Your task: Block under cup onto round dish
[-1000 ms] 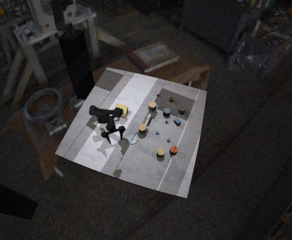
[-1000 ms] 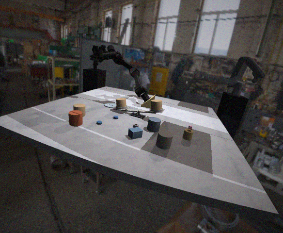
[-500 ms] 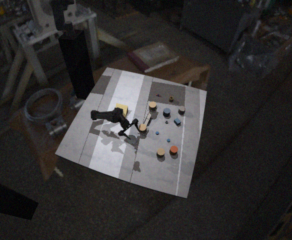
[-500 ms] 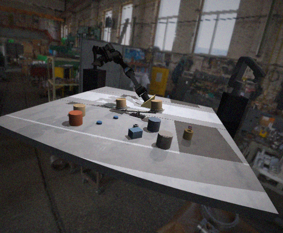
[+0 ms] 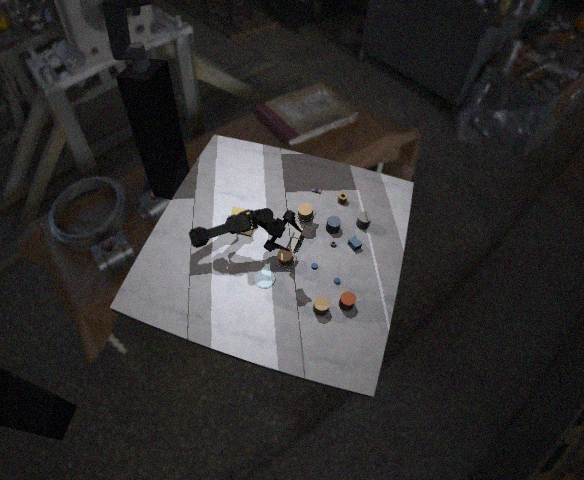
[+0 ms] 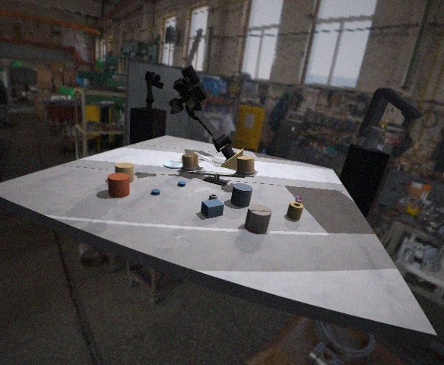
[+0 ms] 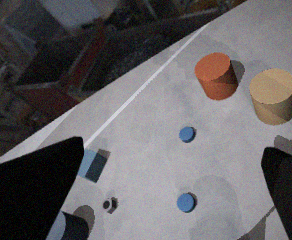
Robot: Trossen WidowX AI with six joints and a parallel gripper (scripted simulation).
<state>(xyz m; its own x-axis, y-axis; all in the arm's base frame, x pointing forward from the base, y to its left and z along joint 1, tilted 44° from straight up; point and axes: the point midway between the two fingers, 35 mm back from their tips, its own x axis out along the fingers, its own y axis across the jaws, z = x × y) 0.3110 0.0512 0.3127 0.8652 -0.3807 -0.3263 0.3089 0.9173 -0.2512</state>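
The pale green block is 25 cm below my gripper tip, 6 cm behind it and 5 cm to the left of it. Also, from my gripper tip: pale blue round dish (28 cm below, 13 cm behind, 6 cm to the right); balance beam (25 cm below, 19 cm to the left, 4 cm behind); balance (26 cm below, 19 cm to the left, 4 cm behind).
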